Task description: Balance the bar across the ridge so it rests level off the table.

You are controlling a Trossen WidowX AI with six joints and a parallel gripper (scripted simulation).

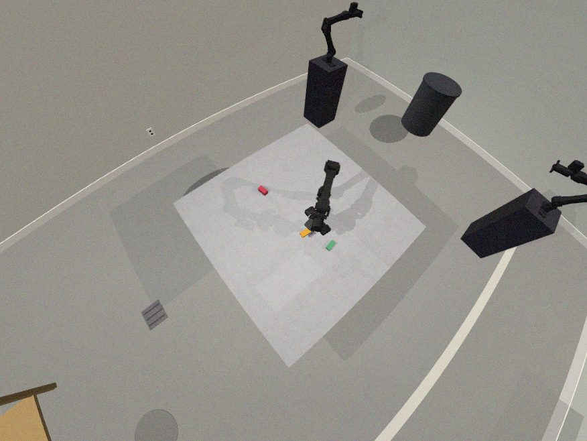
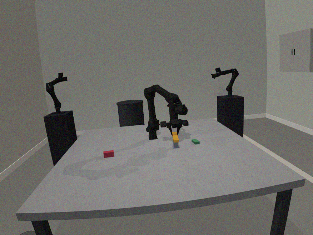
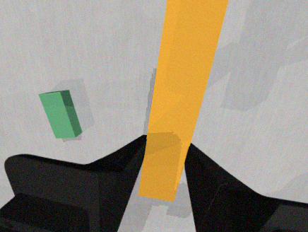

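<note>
Right now the orange bar is 3 cm ahead of my gripper tip. The rest, counted from my gripper tip: red block 45 cm to the right, 8 cm ahead, 5 cm below; green block 15 cm to the left, 6 cm below, 1 cm behind.
</note>
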